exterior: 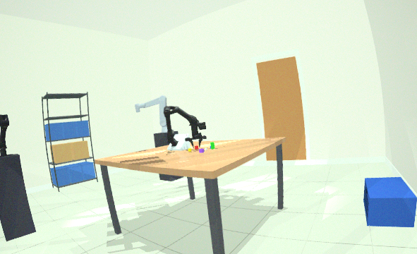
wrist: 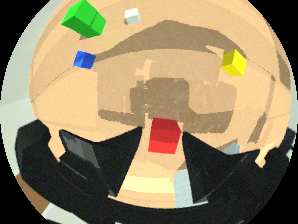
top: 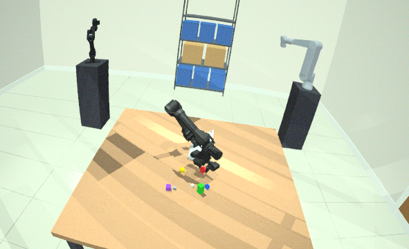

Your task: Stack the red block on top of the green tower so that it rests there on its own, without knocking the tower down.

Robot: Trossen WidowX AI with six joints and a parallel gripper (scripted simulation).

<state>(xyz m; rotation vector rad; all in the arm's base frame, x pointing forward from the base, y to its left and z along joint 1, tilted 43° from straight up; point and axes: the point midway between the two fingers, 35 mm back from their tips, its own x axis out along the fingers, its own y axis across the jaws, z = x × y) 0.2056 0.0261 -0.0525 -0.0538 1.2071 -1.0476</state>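
Right now the blue block is 140 mm ahead of my gripper tip and 30 mm to the left of it. Round my gripper tip: white block: 140 mm ahead, 50 mm to the right; red block: 10 mm above; yellow block: 120 mm to the right, 30 mm ahead.
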